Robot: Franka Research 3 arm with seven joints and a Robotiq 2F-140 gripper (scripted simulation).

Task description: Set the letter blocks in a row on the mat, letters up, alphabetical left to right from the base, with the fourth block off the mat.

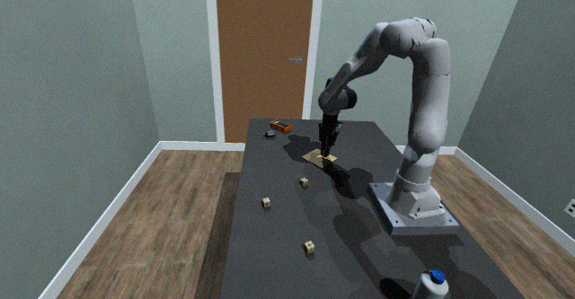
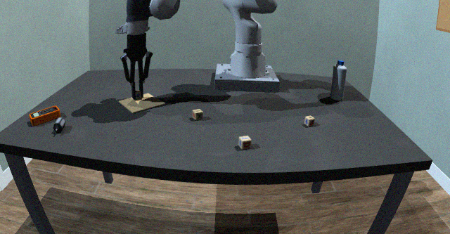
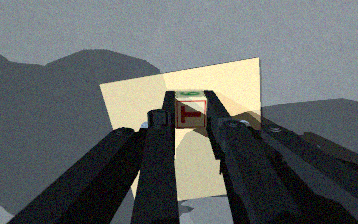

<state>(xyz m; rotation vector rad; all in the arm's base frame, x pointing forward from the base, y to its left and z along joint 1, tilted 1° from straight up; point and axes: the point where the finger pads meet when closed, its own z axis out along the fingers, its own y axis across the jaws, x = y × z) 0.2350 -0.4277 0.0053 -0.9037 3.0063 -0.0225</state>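
The block is 2 cm below my hand. Also, from my hand: tan mat 4 cm below, 3 cm ahead, 2 cm to the left; then orange device 35 cm to the right, 23 cm ahead, 3 cm below.
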